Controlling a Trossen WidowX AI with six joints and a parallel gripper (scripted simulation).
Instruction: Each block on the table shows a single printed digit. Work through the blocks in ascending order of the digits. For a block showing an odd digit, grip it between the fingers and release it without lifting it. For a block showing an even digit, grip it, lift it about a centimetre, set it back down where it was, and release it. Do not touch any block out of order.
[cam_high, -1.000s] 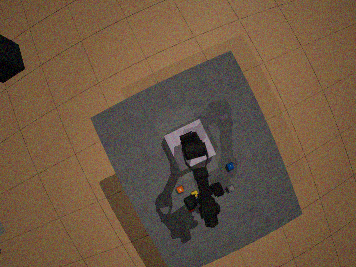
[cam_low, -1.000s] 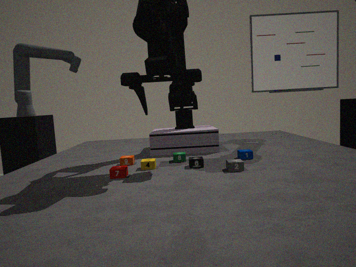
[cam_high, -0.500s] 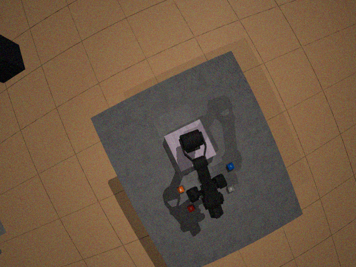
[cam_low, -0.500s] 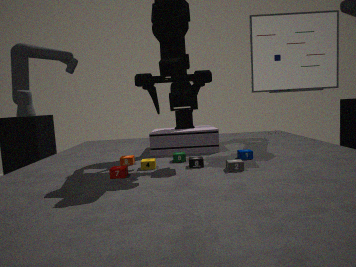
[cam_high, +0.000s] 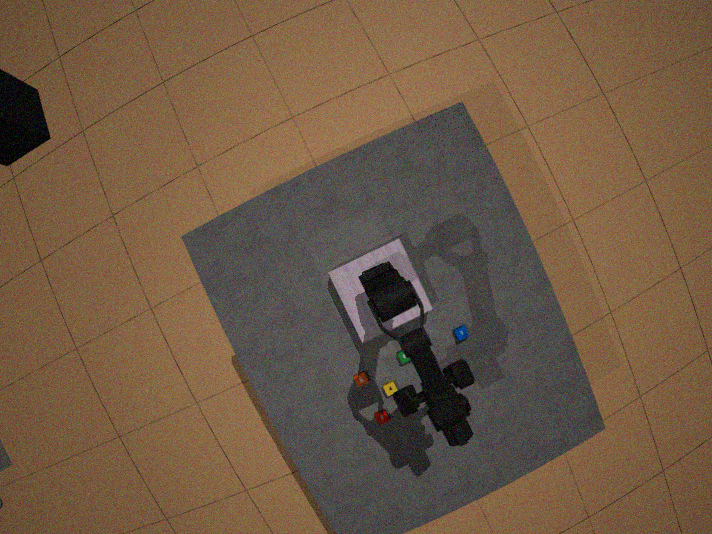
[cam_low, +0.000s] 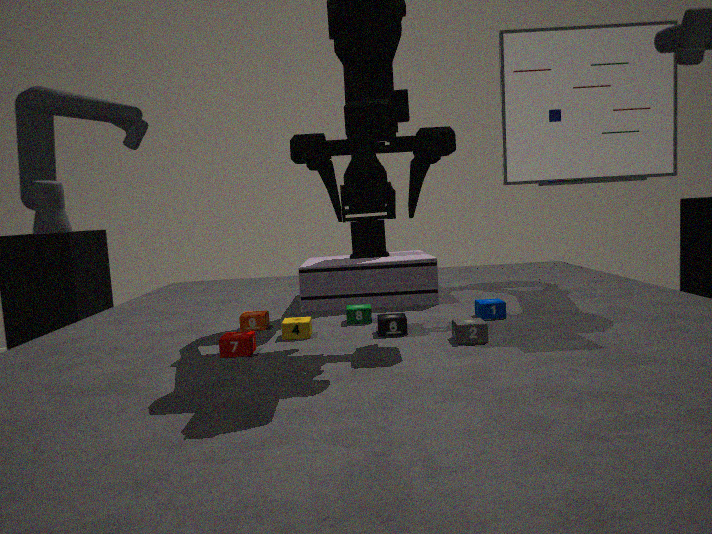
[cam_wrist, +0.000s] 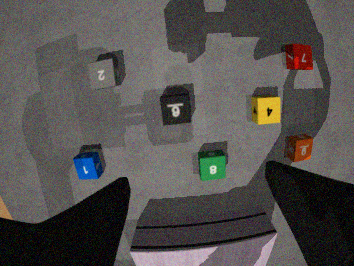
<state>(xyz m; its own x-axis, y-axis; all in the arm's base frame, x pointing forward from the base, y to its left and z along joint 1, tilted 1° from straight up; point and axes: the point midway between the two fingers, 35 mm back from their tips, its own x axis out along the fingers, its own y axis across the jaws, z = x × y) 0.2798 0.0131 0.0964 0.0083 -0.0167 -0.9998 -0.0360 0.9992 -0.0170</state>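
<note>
Right now the blue 1 block is 50 mm behind my gripper tip, 140 mm to the left of it and 120 mm below it. Also, from my gripper tip: yellow 4 block (10 mm ahead, 100 mm to the right, 120 mm below); then green 8 block (50 mm behind, 30 mm to the right, 120 mm below); then black 6 block (20 mm ahead, 10 mm to the left, 120 mm below).
</note>
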